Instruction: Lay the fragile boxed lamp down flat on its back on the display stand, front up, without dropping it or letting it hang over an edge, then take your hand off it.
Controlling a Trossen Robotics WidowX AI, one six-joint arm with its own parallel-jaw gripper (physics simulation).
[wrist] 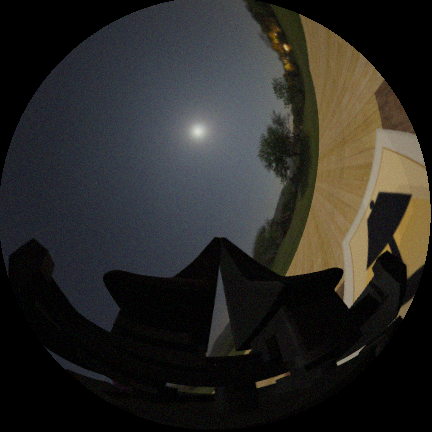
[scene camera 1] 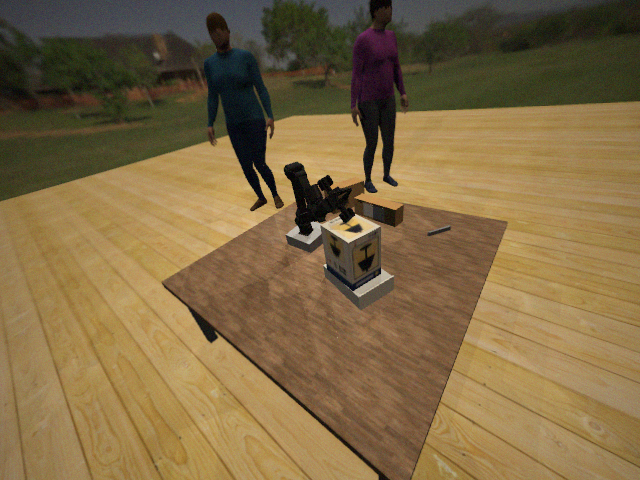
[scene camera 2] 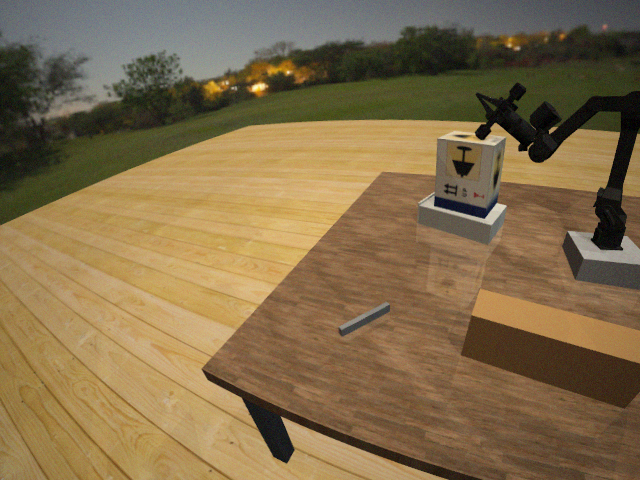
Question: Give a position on a display stand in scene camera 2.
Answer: At 481, 230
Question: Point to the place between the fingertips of my gripper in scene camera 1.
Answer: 351, 188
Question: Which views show my gripper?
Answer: The wrist view, scene camera 1 and scene camera 2: all of them.
